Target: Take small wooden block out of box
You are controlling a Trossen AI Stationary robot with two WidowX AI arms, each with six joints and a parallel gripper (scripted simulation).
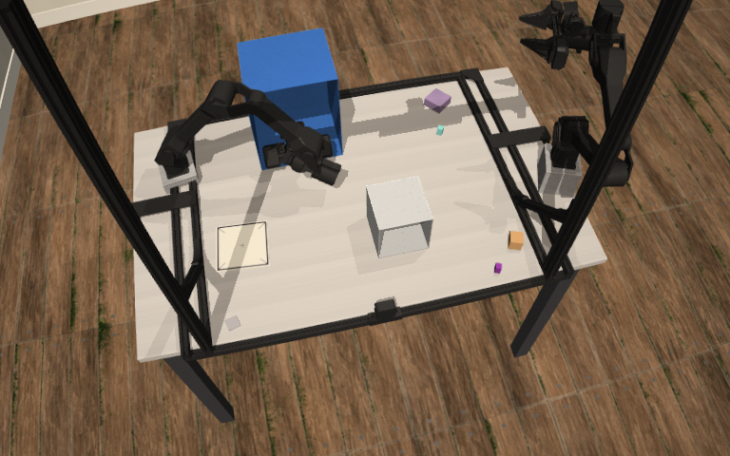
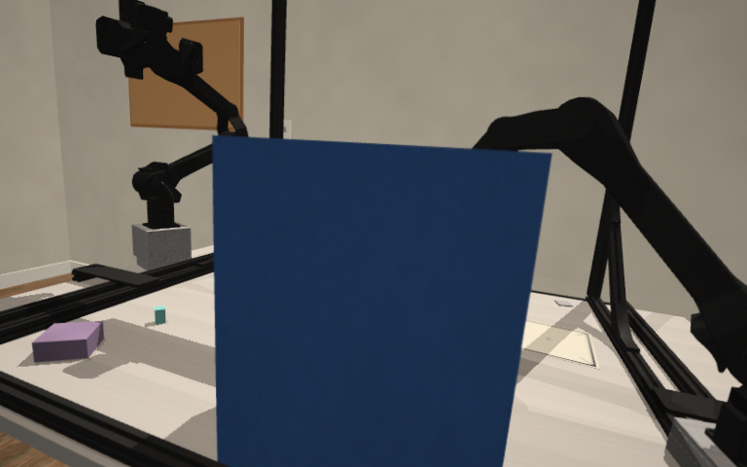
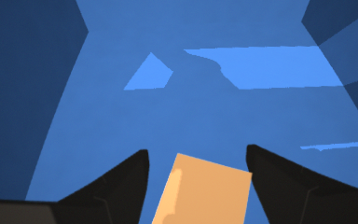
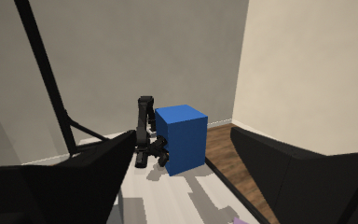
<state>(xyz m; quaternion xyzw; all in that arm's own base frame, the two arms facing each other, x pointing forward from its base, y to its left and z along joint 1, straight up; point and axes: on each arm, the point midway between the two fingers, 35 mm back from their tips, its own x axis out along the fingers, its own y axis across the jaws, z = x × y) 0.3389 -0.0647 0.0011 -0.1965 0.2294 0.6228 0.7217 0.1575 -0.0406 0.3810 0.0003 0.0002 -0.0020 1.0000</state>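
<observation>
Now: left hand 300 mm past the marked square, 120 mm to the right of it and 40 mm above it. The rest, counted from my left hand: box back wall 180 mm ahead, 110 mm above, 40 mm to the left; then teal cube 410 mm to the right, 90 mm ahead, 30 mm below; then box roof 250 mm above, 80 mm ahead, 10 mm to the left.
</observation>
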